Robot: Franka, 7 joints.
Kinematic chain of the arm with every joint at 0, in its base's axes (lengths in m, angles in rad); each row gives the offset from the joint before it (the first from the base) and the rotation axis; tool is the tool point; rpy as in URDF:
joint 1: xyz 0 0 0.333 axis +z
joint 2: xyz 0 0 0 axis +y
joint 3: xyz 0 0 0.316 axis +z
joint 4: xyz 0.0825 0 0 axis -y
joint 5: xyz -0.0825 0 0.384 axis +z
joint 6: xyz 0 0 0 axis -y
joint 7: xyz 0.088 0 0 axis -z
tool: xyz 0 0 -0.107 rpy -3.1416 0 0
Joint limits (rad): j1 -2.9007..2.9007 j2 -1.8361..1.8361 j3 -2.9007..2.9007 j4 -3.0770..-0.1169 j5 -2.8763..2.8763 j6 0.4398..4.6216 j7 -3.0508..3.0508
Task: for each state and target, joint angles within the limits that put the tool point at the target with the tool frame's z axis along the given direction. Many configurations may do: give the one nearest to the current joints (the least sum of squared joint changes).
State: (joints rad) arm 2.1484 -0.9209 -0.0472 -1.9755 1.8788 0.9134 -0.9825
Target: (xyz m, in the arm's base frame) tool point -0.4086 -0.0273 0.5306 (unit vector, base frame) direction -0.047 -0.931 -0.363
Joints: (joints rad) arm 2.1102 -0.5941 0.6516 -2.3451 1.4047 1.2150 -0.9825
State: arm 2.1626 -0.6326 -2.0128 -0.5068 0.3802 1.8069 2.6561
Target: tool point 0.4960 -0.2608 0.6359 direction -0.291 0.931 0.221
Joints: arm 1.5585 -0.9753 -1.5593 -1.4109 0.8762 1.1669 2.6561
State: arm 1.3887 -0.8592 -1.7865 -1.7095 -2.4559 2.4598 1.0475
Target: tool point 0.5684 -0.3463 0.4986 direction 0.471 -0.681 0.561
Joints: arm 1.8457 -0.3429 -2.2660 -1.8634 -2.8763 1.8815 1.0475
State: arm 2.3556 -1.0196 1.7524 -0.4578 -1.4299 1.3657 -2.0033
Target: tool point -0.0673 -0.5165 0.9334 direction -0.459 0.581 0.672
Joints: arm 2.3059 -0.7003 1.5097 -0.9033 -1.5931 1.6035 -2.0033
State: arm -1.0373 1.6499 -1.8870 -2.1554 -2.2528 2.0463 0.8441
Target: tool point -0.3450 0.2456 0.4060 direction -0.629 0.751 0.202
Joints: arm -1.8420 1.0567 -1.9009 -2.5918 -2.8651 2.5018 0.8441
